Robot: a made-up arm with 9 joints. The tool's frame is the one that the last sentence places.
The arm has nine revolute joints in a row. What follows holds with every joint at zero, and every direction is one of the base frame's. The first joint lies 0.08 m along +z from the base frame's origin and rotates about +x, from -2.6 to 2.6 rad. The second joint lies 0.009 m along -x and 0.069 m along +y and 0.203 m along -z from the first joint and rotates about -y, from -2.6 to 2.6 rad. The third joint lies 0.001 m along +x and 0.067 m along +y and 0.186 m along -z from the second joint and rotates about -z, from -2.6 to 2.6 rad. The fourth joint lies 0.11 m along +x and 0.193 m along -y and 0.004 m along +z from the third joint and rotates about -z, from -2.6 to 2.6 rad. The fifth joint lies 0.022 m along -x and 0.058 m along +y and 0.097 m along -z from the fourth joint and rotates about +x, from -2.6 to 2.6 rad. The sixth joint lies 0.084 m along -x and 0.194 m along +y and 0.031 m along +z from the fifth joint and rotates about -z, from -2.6 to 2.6 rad. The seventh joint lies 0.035 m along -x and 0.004 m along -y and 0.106 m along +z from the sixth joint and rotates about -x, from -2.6 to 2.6 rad. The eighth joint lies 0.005 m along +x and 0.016 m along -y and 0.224 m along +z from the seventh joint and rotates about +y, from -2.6 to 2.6 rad. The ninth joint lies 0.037 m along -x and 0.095 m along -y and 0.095 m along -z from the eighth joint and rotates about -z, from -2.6 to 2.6 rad. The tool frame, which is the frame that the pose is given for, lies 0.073 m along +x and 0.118 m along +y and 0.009 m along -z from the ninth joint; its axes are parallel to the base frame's.
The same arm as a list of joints. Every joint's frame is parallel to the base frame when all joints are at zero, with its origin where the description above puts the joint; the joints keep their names.
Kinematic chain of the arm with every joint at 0, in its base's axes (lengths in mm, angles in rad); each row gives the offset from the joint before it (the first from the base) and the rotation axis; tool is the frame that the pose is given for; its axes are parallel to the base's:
joint 1: xyz 0.0 0.0 80.0 axis +x
joint 2: xyz -9.0 69.0 -203.0 axis -y
joint 3: xyz 1.0 67.0 -186.0 axis -z
joint 4: xyz 110.0 -193.0 4.0 axis -z
joint 5: xyz -22.0 58.0 -97.0 axis +x
joint 6: xyz -84.0 194.0 31.0 axis -z
joint 7: xyz -35.0 -4.0 106.0 axis -x
joint 8: xyz 5.0 -16.0 224.0 axis +y
joint 9: xyz -37.0 -95.0 -95.0 axis -z
tool: xyz 73.0 118.0 -9.0
Joint limits (rad, base to tool): -2.6000..2.6000 -2.6000..2.6000 -2.6000..2.6000 -2.6000..2.6000 -2.6000..2.6000 -2.6000..2.6000 -2.6000..2.6000 -2.6000..2.6000 -2.6000..2.6000

